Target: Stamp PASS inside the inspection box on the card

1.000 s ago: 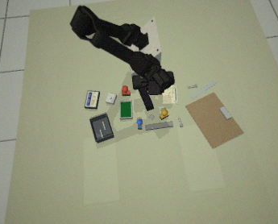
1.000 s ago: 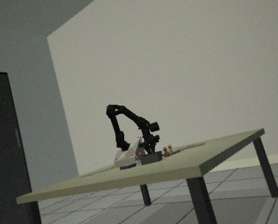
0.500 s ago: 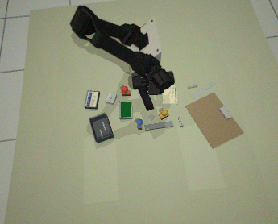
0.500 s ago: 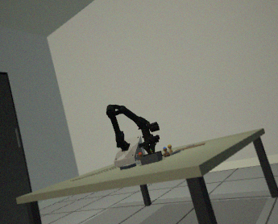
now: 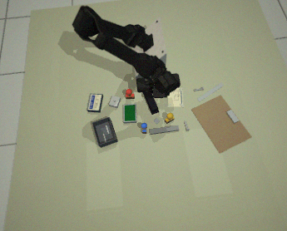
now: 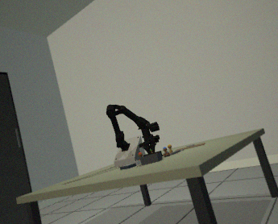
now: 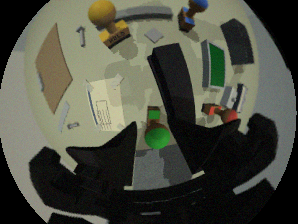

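The green-knobbed stamp lies 1 cm below my gripper tip. The rest, counted from my gripper tip: red stamp: 13 cm to the right, 1 cm below; then cream card: 2 cm ahead, 8 cm to the left, 3 cm below; then black bar: 3 cm ahead, 4 cm to the right, 1 cm below.
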